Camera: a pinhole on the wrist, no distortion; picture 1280 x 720 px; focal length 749.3 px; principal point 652.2 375.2 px. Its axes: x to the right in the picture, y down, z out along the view. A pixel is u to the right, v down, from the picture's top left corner.
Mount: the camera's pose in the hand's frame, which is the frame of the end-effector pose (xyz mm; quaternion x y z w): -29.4 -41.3 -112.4 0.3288 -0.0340 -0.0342 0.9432
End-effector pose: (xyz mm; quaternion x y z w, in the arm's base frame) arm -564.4 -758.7 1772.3 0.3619 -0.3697 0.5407 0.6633
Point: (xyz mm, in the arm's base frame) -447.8 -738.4 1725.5
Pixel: 836.4 219.1
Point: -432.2 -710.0 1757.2
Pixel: 1233.0 97.5
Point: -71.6 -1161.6 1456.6
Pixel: 257.4 32.6
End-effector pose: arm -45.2 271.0 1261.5 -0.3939 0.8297 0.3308 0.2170
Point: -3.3 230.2 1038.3
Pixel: 1235.7 638.6
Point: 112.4 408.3 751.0
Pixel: 948.3 641.0
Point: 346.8 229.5 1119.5
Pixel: 546.6 114.0
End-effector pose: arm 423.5 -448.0 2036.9 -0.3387 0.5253 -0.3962 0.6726
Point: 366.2 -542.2 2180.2
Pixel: 947.7 105.8
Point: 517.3 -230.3 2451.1
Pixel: 75.9 404.6
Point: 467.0 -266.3 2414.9
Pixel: 69.7 343.3
